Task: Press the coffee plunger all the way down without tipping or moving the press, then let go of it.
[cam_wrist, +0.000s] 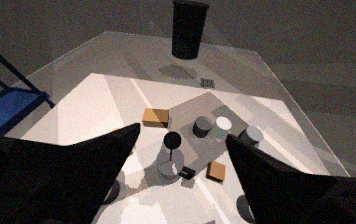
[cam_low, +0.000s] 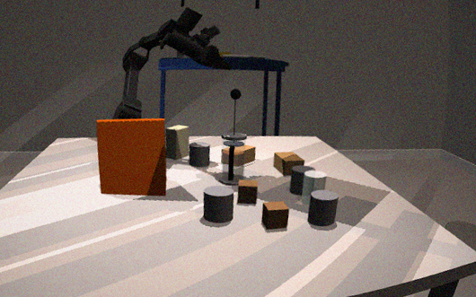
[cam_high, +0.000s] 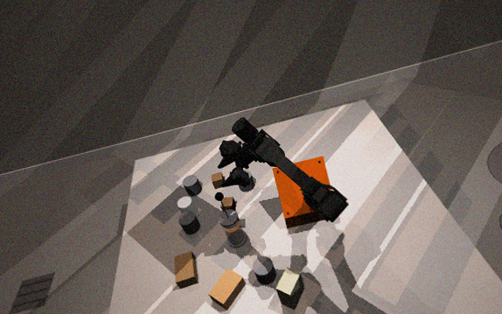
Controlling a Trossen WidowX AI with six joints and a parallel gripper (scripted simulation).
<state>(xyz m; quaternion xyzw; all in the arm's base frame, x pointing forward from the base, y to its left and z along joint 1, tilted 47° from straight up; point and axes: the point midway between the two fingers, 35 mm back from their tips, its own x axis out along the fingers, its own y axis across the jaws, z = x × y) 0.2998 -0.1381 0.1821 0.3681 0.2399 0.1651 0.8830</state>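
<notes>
Now: gripper tip 22 cm above the coffee press and 2 cm short of it.
</notes>
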